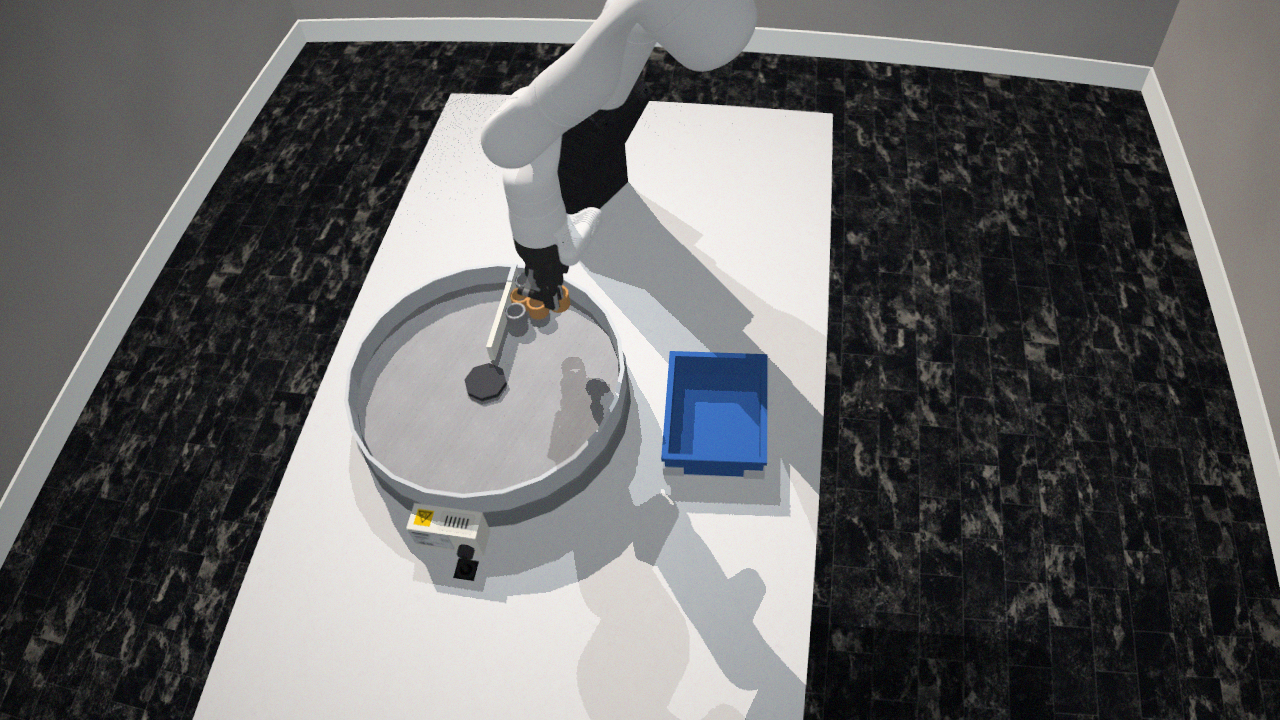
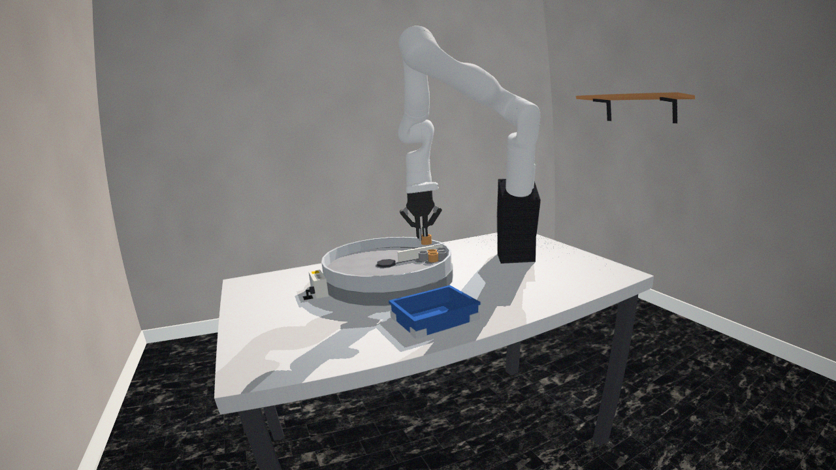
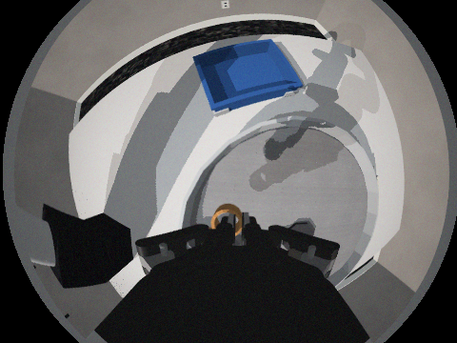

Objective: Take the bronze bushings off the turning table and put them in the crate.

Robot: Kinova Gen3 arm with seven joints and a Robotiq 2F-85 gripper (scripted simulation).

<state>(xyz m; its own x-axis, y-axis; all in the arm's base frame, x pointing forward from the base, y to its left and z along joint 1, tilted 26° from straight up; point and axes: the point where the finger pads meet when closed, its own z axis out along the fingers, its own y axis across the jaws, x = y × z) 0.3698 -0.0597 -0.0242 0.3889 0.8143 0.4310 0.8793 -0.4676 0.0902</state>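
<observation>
Now: hand 23 cm to the right of the blue crate, 14 cm above it and 12 cm short of it. From my hand the other things lie so: grey turning table 11 cm to the right, 11 cm below, 7 cm ahead.
</observation>
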